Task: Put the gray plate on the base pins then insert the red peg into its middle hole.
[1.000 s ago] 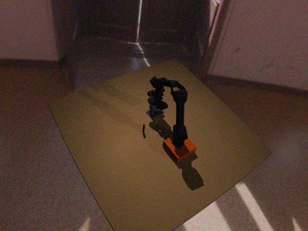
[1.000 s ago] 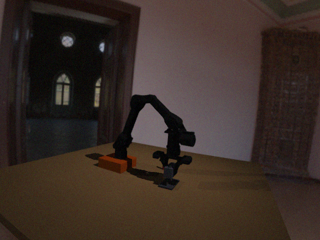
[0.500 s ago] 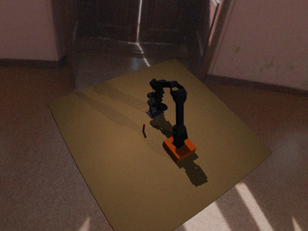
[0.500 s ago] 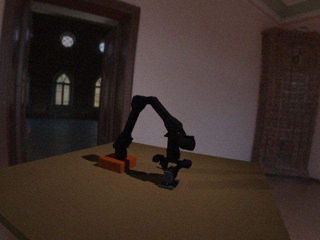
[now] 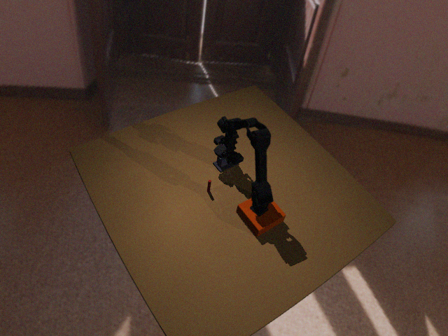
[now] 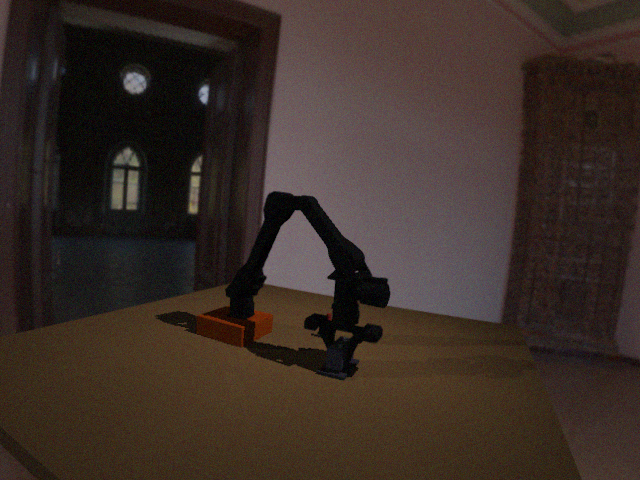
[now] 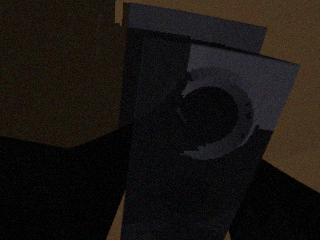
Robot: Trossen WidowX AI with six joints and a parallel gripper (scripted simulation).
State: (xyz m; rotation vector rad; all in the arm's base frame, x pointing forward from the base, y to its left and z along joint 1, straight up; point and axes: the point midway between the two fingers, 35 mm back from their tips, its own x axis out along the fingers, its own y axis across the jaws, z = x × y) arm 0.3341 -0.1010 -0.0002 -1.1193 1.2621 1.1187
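My gripper tip is now 3 cm below the gray plate. Also, from my gripper tip: red peg (19 cm to the left, 8 cm behind, 2 cm above); then gray base (1 cm below).
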